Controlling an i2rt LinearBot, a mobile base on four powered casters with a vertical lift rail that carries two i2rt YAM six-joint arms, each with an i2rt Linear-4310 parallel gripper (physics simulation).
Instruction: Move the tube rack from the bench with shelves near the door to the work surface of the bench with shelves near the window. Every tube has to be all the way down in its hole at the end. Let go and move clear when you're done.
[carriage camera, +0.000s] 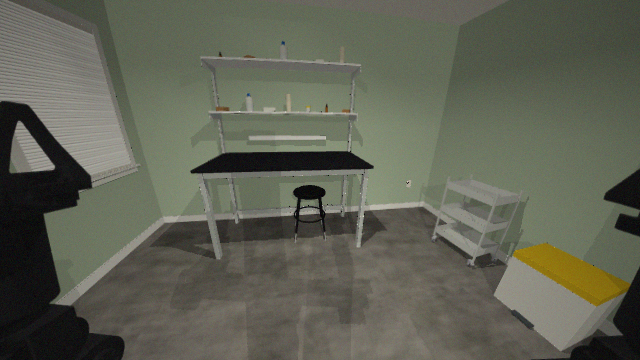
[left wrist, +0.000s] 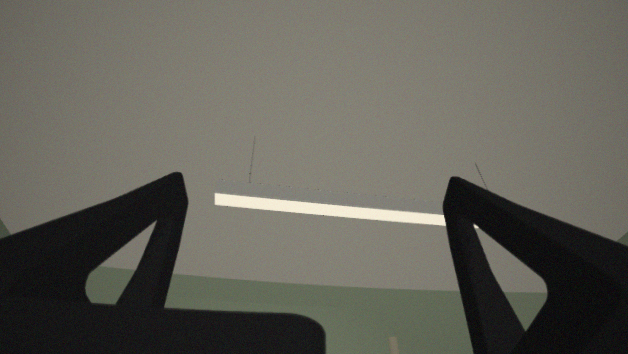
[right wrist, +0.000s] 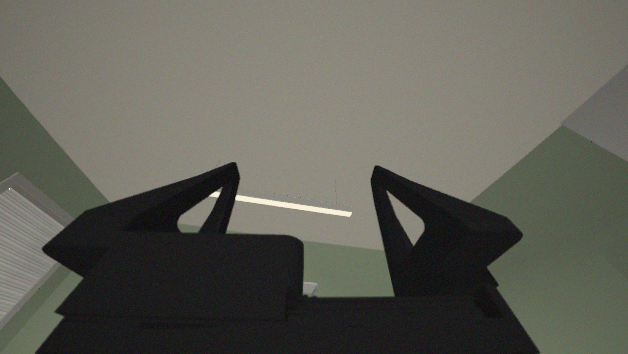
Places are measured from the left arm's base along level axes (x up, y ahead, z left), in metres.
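Where they show: left gripper, fingertip midpoint: (left wrist: 316, 189); right gripper, fingertip midpoint: (right wrist: 305, 171).
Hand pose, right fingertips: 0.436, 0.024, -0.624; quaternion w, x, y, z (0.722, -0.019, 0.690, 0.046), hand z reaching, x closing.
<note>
Things, the pixels of their top centre, and the offset from my right fingertips, as dx, dy, dz. Level surfaces: height alone.
- bench with shelves, surface height: dx -0.422
- black stool at its top centre: (carriage camera: 309, 189) -0.777, +1.725, +0.482
- white bin with a yellow lid, top centre: (carriage camera: 566, 266) -0.886, +0.784, -1.291
A bench with shelves (carriage camera: 282, 162) stands against the far wall, with a window at the left side of the carriage view; its black work surface is seen from across the room. The tube rack does not show in these views. My left gripper (left wrist: 316, 189) is open and empty, pointing up toward the ceiling. My right gripper (right wrist: 305, 171) is open and empty, also facing the ceiling. Parts of both arms show at the left and right edges of the carriage view, far from the bench.
A black stool (carriage camera: 309, 192) stands at the bench's front, partly under it. Bottles and small boxes stand on the two shelves. A white three-tier cart (carriage camera: 470, 244) stands by the right wall. A white bin with a yellow lid (carriage camera: 570, 270) is at the lower right.
</note>
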